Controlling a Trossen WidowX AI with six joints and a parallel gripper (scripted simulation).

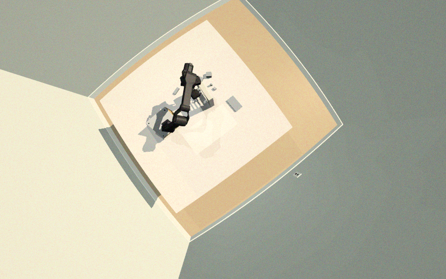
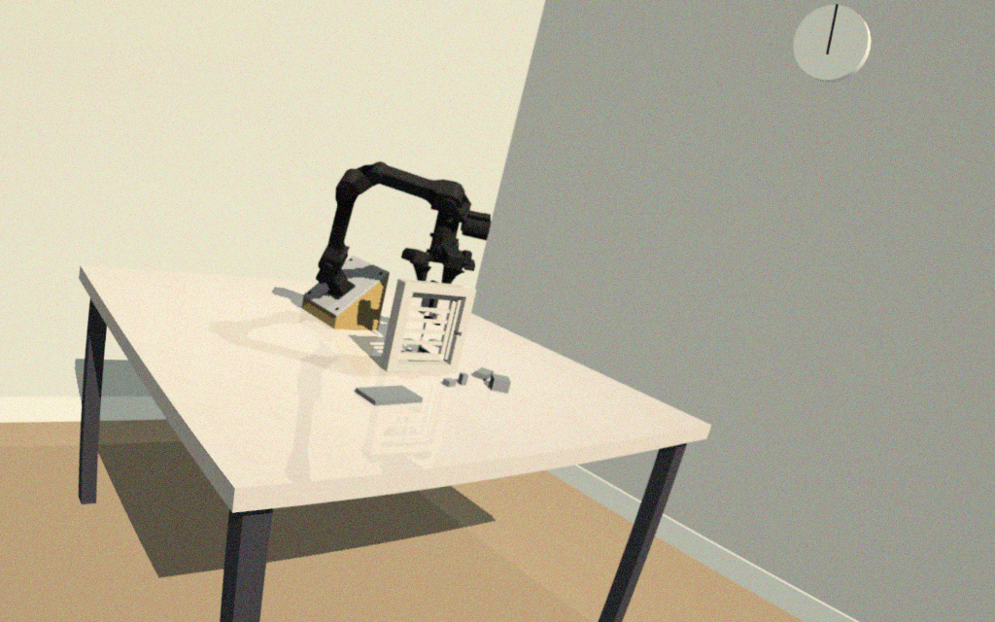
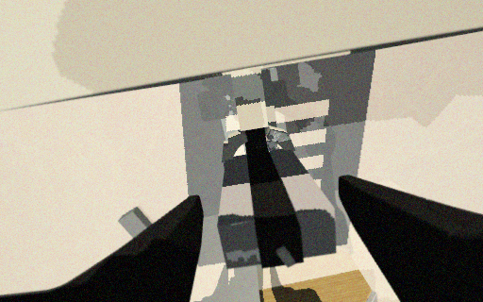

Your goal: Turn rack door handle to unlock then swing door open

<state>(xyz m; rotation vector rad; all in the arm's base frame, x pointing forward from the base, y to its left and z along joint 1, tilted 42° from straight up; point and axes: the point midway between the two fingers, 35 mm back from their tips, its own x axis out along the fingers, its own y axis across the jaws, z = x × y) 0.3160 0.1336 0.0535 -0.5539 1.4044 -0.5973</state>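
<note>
Right now the door handle is 40 mm below my gripper tip and 10 mm behind it. The rest, counted from my gripper tip: flat grey plate (230 mm to the right, 230 mm ahead, 170 mm below).
</note>
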